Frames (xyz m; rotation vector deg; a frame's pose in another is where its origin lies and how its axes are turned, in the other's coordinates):
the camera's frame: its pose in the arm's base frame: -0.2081 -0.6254 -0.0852 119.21 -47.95 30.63
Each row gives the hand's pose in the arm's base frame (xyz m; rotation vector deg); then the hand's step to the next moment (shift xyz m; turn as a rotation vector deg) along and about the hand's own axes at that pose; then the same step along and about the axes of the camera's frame.
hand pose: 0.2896 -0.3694 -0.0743 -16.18 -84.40 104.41
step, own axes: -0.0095 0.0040 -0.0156 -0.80 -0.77 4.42
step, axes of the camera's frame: 0.0010 -0.0183 0.0036 1.33 3.95 1.85
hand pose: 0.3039 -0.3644 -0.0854 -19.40 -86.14 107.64
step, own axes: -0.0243 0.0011 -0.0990 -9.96 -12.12 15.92
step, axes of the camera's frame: 0.0088 -0.0995 -0.0206 16.51 13.70 6.28
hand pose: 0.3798 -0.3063 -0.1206 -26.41 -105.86 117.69
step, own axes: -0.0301 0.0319 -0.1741 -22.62 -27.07 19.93
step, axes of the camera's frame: -0.0095 -0.1632 -0.0743 35.89 18.26 4.47
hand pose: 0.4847 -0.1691 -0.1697 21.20 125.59 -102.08
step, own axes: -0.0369 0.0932 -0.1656 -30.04 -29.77 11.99
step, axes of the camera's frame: -0.0510 -0.1438 -0.1191 41.11 14.81 -4.81
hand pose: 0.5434 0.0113 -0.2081 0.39 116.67 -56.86
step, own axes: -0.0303 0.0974 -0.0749 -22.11 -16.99 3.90
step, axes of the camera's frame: -0.0570 -0.0664 -0.0914 25.64 8.35 -8.09
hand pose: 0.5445 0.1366 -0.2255 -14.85 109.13 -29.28
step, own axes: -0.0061 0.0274 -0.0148 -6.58 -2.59 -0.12
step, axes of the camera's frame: -0.0199 -0.0082 -0.0234 5.53 1.72 -4.06
